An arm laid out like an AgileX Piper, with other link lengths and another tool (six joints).
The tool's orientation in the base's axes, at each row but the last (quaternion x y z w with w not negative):
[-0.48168 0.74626 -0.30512 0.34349]
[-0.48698 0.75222 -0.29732 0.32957]
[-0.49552 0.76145 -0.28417 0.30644]
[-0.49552 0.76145 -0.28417 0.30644]
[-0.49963 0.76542 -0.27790 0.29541]
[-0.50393 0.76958 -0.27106 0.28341]
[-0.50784 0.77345 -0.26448 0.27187]
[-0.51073 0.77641 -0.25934 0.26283]
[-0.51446 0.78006 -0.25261 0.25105]
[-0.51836 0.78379 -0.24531 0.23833]
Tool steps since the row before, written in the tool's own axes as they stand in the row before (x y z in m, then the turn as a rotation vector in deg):
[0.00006 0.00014 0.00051 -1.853 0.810 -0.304]
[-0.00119 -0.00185 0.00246 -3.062 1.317 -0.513]
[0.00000 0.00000 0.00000 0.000 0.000 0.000]
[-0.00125 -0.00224 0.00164 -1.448 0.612 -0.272]
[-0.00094 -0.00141 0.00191 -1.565 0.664 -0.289]
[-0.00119 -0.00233 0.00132 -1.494 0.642 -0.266]
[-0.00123 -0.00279 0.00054 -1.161 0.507 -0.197]
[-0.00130 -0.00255 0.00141 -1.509 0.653 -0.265]
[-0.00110 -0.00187 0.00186 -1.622 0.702 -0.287]
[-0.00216 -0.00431 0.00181 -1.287 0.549 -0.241]
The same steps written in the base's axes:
[0.00032 -0.00007 -0.00042 -0.102 2.042 -0.056]
[0.00329 0.00015 0.00018 -0.165 3.368 -0.069]
[0.00000 0.00000 0.00000 0.000 0.000 0.000]
[0.00293 0.00017 0.00081 -0.094 1.593 -0.006]
[0.00255 0.00014 -0.00010 -0.099 1.722 -0.011]
[0.00278 0.00013 0.00092 -0.093 1.645 -0.023]
[0.00258 0.00011 0.00171 -0.071 1.280 -0.031]
[0.00307 0.00014 0.00087 -0.094 1.663 -0.029]
[0.00285 0.00013 -0.00002 -0.102 1.787 -0.030]
[0.00489 0.00028 0.00159 -0.084 1.417 -0.009]

